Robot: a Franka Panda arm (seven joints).
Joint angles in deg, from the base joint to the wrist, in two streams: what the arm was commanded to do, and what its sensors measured. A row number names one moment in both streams.
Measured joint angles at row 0: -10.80 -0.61 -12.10 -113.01 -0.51 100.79 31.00
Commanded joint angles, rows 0 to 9: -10.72 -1.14 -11.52 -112.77 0.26 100.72 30.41; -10.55 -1.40 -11.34 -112.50 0.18 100.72 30.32; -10.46 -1.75 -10.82 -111.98 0.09 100.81 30.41; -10.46 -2.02 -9.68 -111.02 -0.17 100.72 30.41; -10.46 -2.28 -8.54 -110.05 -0.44 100.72 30.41; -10.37 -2.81 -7.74 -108.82 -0.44 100.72 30.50; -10.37 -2.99 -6.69 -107.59 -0.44 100.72 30.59; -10.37 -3.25 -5.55 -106.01 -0.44 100.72 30.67; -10.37 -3.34 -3.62 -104.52 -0.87 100.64 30.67; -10.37 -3.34 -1.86 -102.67 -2.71 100.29 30.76
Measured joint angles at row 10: -10.17 -2.70 -6.25 -107.10 -0.36 100.92 30.98
